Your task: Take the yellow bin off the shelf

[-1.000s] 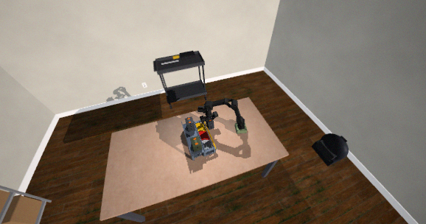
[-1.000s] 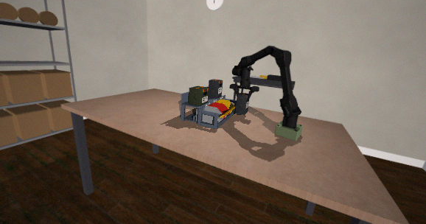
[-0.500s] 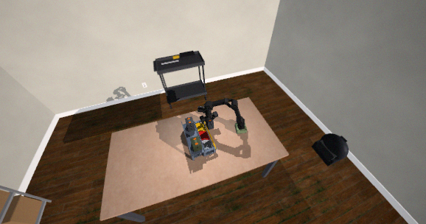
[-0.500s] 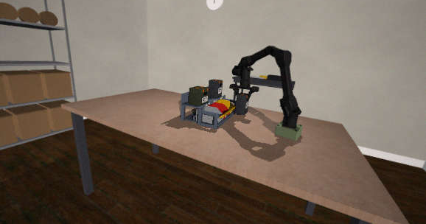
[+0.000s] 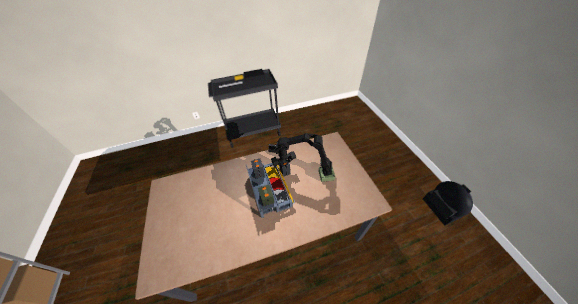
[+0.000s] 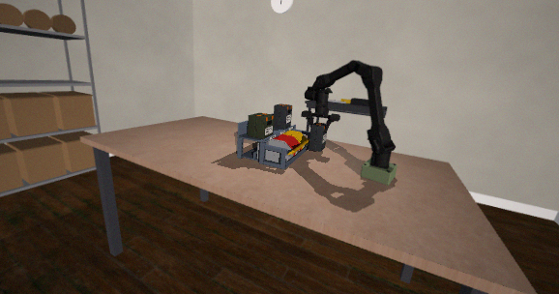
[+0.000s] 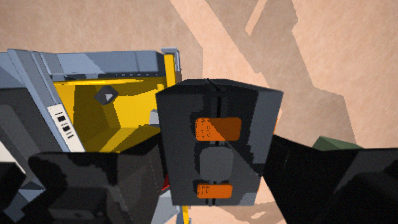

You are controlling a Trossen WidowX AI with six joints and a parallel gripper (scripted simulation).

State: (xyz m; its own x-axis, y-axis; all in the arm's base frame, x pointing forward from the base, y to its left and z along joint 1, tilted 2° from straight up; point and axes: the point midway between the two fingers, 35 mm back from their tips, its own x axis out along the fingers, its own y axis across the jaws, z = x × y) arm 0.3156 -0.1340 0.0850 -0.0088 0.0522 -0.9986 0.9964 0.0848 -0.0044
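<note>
Right now the black box is 60 mm below my hand. Also, from my hand: yellow bar (120 mm to the left, 80 mm below, 30 mm ahead); then yellow open bin (130 mm ahead, 100 mm below, 10 mm to the left); then red bin (130 mm to the left, 120 mm ahead, 100 mm below).
</note>
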